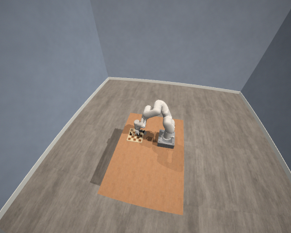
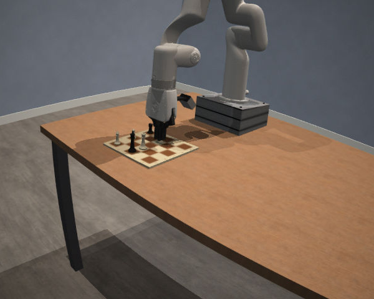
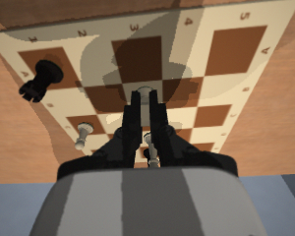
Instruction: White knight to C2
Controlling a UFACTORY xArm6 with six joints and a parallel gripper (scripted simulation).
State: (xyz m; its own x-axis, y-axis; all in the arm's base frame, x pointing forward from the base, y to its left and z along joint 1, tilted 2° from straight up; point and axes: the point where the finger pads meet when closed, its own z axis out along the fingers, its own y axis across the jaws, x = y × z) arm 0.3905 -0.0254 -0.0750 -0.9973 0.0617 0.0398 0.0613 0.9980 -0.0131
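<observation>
Right now my hand is 2 cm above the pale chess piece. From my hand the other things lie so: black rook (4 cm behind, 8 cm to the right, 2 cm below); chessboard (4 cm ahead, 3 cm below); small white piece (4 cm ahead, 8 cm to the right, 2 cm below).
</observation>
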